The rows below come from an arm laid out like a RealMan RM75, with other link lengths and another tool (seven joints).
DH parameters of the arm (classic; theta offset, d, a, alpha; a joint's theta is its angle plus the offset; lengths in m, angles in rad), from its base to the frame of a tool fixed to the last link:
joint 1: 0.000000 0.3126 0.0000 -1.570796
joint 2: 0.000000 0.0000 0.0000 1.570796
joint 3: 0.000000 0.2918 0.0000 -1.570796
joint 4: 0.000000 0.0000 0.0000 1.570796
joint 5: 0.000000 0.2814 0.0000 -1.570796
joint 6: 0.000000 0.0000 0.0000 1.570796
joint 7: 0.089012 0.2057 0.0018 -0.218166
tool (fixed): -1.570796 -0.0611 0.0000 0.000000
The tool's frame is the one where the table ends.
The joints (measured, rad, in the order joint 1, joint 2, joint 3, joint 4, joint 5, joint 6, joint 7), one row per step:
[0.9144 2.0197 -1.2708 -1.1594 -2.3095 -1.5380 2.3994]
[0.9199 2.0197 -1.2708 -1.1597 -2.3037 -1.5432 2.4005]
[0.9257 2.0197 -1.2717 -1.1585 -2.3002 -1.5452 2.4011]
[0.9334 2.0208 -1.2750 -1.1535 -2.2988 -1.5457 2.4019]
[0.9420 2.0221 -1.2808 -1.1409 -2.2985 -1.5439 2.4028]
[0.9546 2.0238 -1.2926 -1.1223 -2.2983 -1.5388 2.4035]
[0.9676 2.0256 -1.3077 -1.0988 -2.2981 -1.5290 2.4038]
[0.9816 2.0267 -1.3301 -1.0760 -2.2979 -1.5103 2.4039]
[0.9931 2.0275 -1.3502 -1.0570 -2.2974 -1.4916 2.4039]
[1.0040 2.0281 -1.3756 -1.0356 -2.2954 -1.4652 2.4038]
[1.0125 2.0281 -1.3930 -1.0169 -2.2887 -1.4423 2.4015]
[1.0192 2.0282 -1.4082 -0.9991 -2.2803 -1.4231 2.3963]
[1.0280 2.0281 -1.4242 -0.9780 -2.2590 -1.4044 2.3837]
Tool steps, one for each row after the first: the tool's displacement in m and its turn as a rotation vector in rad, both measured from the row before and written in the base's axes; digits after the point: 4 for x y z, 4 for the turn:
[-0.0033 -0.0006 -0.0003 -0.0067 0.0035 0.0040]
[-0.0029 -0.0001 -0.0006 -0.0042 0.0017 0.0044]
[-0.0029 -0.0001 -0.0020 -0.0060 -0.0013 0.0040]
[-0.0015 0.0001 -0.0037 -0.0086 -0.0044 -0.0002]
[-0.0022 0.0002 -0.0060 -0.0118 -0.0086 0.0020]
[-0.0014 0.0004 -0.0074 -0.0114 -0.0104 0.0010]
[-0.0025 0.0009 -0.0082 -0.0058 -0.0130 0.0078]
[-0.0021 0.0009 -0.0070 -0.0025 -0.0107 0.0078]
[-0.0016 0.0011 -0.0081 0.0007 -0.0111 0.0093]
[-0.0012 0.0012 -0.0060 0.0010 -0.0026 0.0067]
[-0.0004 0.0007 -0.0055 -0.0018 -0.0013 0.0063]
[-0.0019 0.0000 -0.0065 -0.0100 0.0073 0.0110]

